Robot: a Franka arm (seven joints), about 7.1 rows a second.
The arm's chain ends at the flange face. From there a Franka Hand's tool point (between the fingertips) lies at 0.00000 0.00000 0.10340 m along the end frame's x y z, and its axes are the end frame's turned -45 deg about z.
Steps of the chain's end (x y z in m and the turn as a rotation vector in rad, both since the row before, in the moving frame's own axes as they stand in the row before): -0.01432 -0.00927 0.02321 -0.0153 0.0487 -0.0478; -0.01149 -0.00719 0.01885 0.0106 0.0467 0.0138; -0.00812 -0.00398 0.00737 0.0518 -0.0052 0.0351; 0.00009 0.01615 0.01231 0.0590 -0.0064 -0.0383; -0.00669 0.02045 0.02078 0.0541 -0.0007 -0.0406; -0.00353 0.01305 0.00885 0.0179 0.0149 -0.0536; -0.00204 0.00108 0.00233 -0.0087 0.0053 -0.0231
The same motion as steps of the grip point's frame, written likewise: -0.00102 -0.01206 0.02308 -0.0453 0.0236 -0.0478; 0.00113 -0.01054 0.01873 -0.0255 0.0405 0.0138; 0.00055 -0.01266 0.00723 0.0403 0.0330 0.0351; -0.00761 0.00663 0.01213 0.0462 0.0372 -0.0383; -0.01537 0.00565 0.02063 0.0387 0.0378 -0.0406; -0.00933 0.00645 0.00882 0.0021 0.0232 -0.0536; -0.00244 0.00035 0.00232 -0.0099 -0.0024 -0.0231
